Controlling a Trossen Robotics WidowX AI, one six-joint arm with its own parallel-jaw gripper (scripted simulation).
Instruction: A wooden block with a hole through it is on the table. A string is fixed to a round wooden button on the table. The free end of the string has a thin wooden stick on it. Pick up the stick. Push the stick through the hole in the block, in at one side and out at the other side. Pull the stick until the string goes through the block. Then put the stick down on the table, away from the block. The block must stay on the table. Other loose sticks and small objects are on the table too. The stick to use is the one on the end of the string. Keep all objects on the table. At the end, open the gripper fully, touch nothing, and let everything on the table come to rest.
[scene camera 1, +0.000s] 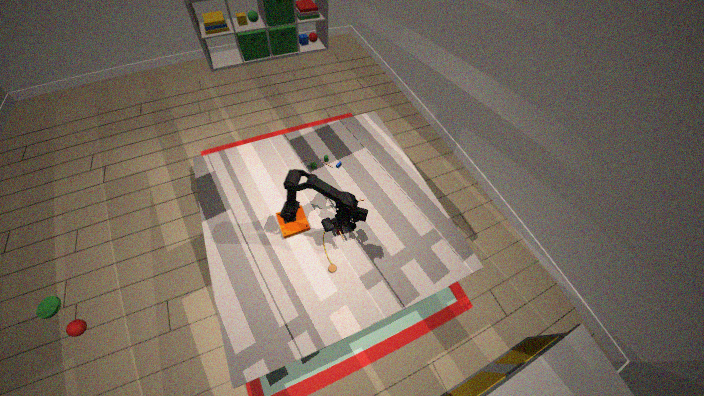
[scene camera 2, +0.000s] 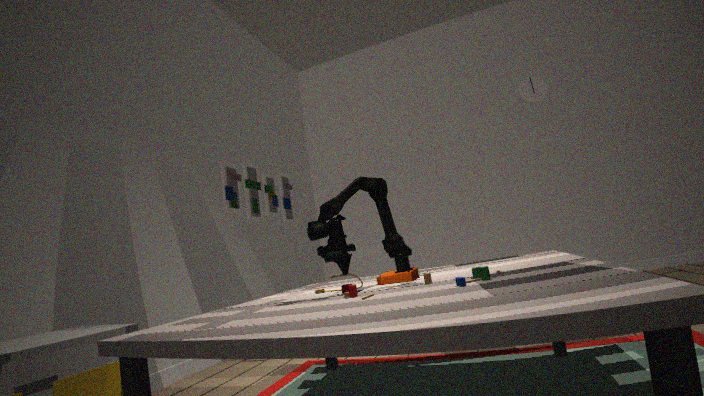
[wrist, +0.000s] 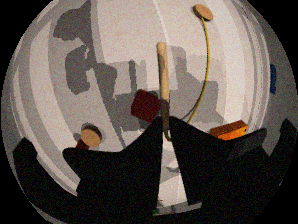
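Note:
What I see is my gripper (scene camera 2: 345, 274), and the wrist view gives me the gripper (wrist: 164, 121) too.

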